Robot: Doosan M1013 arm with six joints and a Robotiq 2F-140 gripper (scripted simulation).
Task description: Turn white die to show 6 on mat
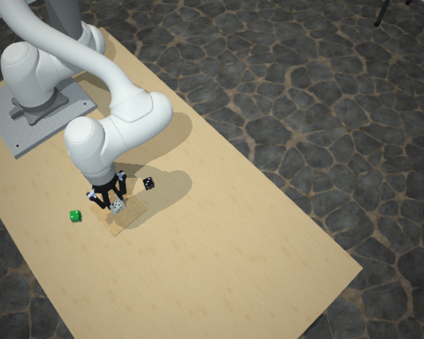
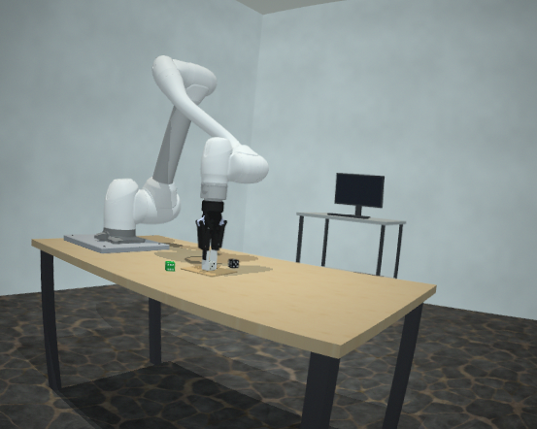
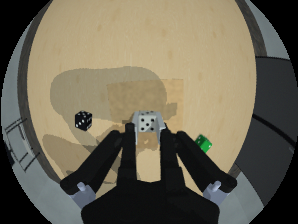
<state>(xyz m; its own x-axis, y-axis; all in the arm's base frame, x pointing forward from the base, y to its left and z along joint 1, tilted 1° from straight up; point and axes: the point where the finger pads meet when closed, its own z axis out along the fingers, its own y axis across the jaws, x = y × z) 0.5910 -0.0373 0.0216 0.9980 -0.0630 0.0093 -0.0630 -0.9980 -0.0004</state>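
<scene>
My hand is 20 mm above the white die. Also, from my hand: green die (120 mm to the right, 70 mm behind, 20 mm below); then tan mat (40 mm below); then black die (130 mm to the left, 20 mm below).
</scene>
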